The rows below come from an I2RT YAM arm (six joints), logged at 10 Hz.
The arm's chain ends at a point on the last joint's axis. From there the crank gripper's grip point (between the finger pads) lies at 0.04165 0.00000 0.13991 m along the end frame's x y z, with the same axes.
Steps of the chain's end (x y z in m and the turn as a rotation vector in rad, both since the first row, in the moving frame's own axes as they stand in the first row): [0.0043 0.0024 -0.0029 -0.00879 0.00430 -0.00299]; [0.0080 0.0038 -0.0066 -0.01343 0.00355 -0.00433]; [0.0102 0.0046 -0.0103 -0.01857 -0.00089 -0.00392]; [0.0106 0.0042 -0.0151 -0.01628 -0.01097 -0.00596]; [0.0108 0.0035 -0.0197 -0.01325 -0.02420 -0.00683]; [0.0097 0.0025 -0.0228 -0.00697 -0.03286 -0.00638]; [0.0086 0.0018 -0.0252 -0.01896 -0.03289 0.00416]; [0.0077 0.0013 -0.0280 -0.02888 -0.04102 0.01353]
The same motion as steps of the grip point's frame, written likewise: [0.0049 0.0035 -0.0031 -0.00879 0.00430 -0.00299]; [0.0085 0.0055 -0.0068 -0.01343 0.00355 -0.00433]; [0.0101 0.0070 -0.0103 -0.01857 -0.00089 -0.00392]; [0.0091 0.0062 -0.0147 -0.01628 -0.01097 -0.00596]; [0.0074 0.0051 -0.0187 -0.01325 -0.02420 -0.00683]; [0.0051 0.0032 -0.0215 -0.00697 -0.03286 -0.00638]; [0.0040 0.0046 -0.0239 -0.01896 -0.03289 0.00416]; [0.0019 0.0059 -0.0265 -0.02888 -0.04102 0.01353]
